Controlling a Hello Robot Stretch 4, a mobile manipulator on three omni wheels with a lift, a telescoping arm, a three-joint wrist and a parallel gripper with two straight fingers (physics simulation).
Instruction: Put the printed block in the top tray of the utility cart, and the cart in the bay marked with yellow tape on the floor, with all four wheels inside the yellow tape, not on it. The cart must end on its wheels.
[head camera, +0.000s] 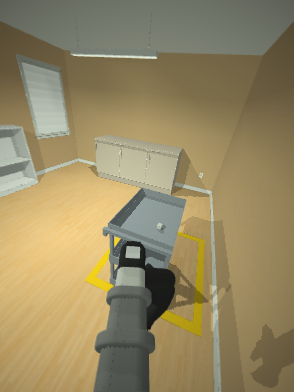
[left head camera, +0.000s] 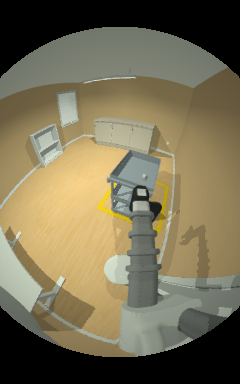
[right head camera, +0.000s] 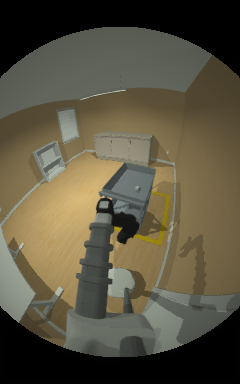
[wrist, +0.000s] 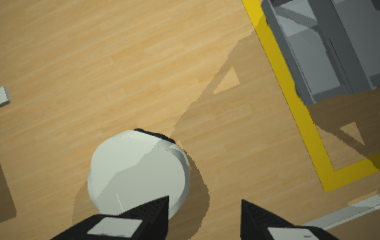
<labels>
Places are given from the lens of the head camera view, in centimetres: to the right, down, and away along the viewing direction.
yellow tape bay (head camera: 195, 327): 41, 112, 126
beige cabinet (head camera: 153, 166): 13, -59, 297
window (head camera: 42, 82): -207, -224, 291
The marked spots on the beige cabinet and the window are 275 cm apart.
</labels>
